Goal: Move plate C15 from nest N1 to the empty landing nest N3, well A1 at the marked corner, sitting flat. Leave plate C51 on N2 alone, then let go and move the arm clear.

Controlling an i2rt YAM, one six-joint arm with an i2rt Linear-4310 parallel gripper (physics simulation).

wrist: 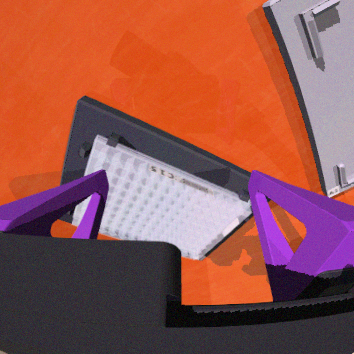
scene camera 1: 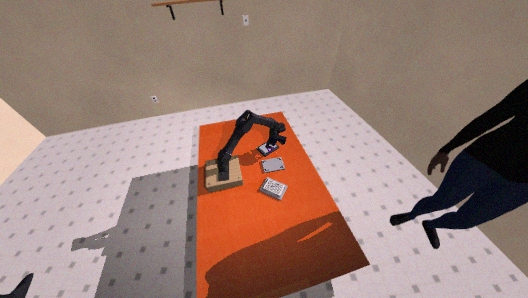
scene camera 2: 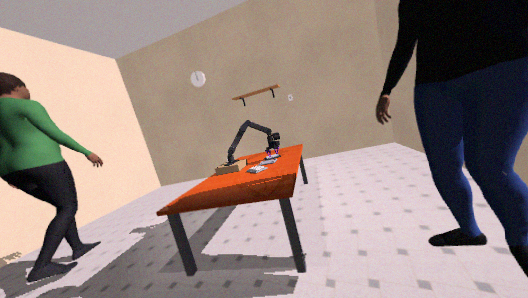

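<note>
Clear-white plate C15 lies in the dark nest N1, its label showing in the wrist view. My gripper is open, low over C15. In the wrist view its purple fingertips are near the plate's two ends; contact cannot be told. The empty light-grey nest N3 is beside N1, with a small corner label in the wrist view. Plate C51 sits on the third nest, N2, beyond N3; its label is unreadable.
The arm's base stands on a wooden block at one side of the orange table. A person in black and blue stands off the table's side. A person in green stands at the left. A wall shelf hangs behind.
</note>
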